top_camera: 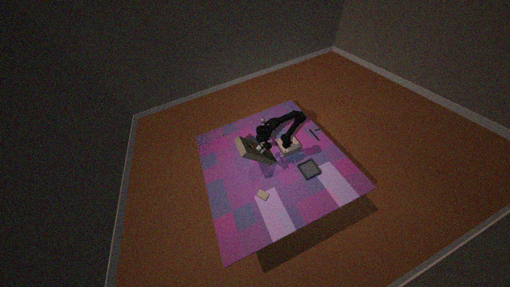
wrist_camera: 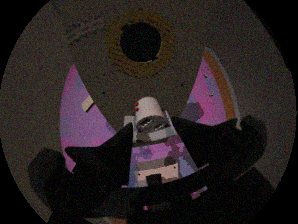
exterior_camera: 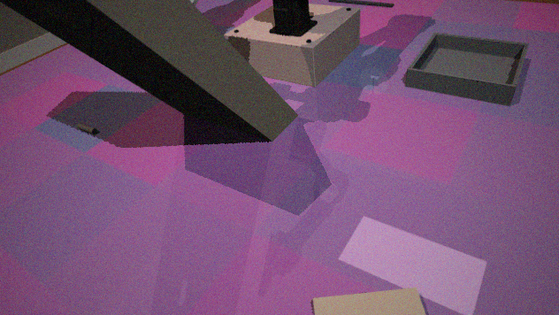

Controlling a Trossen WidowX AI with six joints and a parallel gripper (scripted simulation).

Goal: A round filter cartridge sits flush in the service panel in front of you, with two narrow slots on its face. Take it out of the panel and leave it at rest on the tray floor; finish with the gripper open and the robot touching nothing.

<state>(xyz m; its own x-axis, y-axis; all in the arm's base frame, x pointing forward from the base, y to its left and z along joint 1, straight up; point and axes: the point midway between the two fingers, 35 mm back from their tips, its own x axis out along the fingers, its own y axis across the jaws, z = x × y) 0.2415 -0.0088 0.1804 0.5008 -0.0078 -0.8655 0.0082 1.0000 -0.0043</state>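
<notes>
My gripper tip is now 33 cm past the dark tray, 29 cm to the right of it and 21 cm above it. Round my gripper tip: small beige block: 32 cm to the left, 22 cm below, 15 cm ahead.
</notes>
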